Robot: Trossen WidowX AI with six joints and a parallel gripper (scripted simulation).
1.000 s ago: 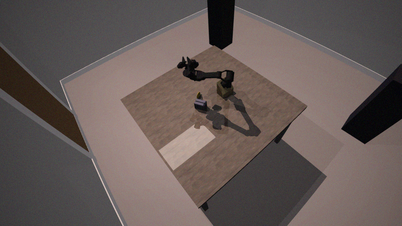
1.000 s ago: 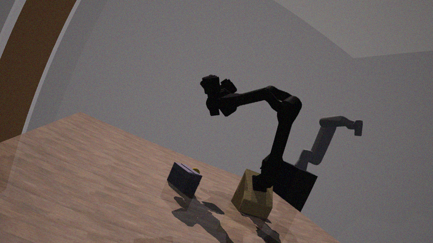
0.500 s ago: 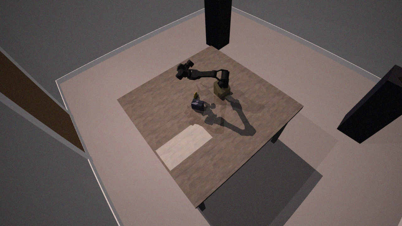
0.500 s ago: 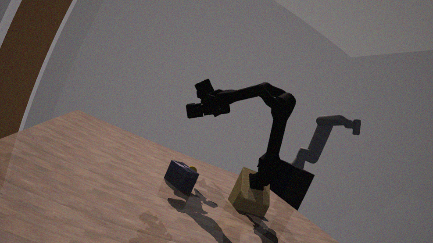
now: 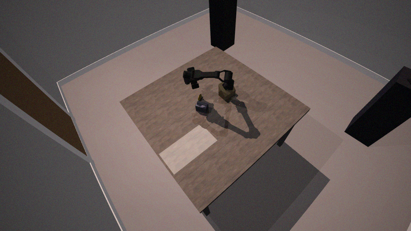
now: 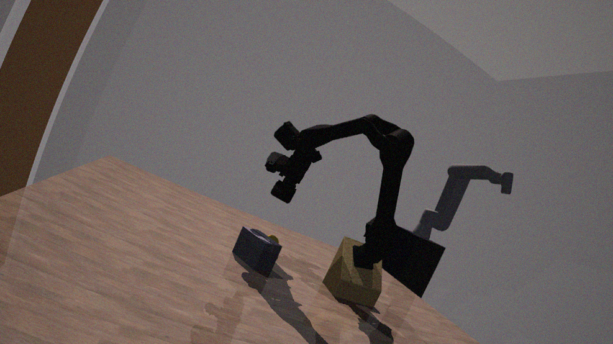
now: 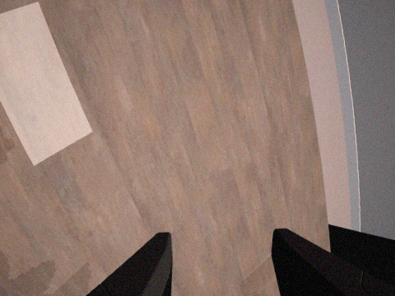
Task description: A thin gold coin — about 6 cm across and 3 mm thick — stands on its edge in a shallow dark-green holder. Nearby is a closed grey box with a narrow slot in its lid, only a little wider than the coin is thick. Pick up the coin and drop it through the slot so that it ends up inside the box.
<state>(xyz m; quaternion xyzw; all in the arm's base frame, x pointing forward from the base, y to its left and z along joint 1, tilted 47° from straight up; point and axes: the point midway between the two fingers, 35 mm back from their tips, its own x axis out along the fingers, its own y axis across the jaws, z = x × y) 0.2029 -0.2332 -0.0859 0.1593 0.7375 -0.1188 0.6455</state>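
The gold coin lies 15 cm below my gripper tip, 12 cm to the left of it and 2 cm ahead of it.
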